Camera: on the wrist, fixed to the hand. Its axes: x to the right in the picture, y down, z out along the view.
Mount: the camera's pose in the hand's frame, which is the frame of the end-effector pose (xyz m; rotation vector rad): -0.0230 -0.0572 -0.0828 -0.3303 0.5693 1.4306
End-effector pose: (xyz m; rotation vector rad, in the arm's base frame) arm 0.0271 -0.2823 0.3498 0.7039 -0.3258 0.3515
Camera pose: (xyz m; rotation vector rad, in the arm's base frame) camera 0.0447 -0.2715 0.2487 -0.0913 -0.2831 1.7686
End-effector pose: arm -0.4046 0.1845 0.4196 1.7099 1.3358 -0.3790
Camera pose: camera -0.4868 0.2364 0.4544 2.0629 0.1907 1.1238
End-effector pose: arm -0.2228 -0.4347 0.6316 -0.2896 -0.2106 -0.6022
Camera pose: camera -0.2656 -0.4947 0.5593 -0.4842 0.6362 0.7240
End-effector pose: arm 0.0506 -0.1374 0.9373 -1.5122 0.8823 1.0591
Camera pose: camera 0.1101 -0.2080 0.9835 1.1757 -2.1623 -1.5920
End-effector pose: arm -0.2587 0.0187 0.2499 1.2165 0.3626 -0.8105
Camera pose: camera -0.3016 0.0968 0.1978 1.0363 0.0048 0.8087
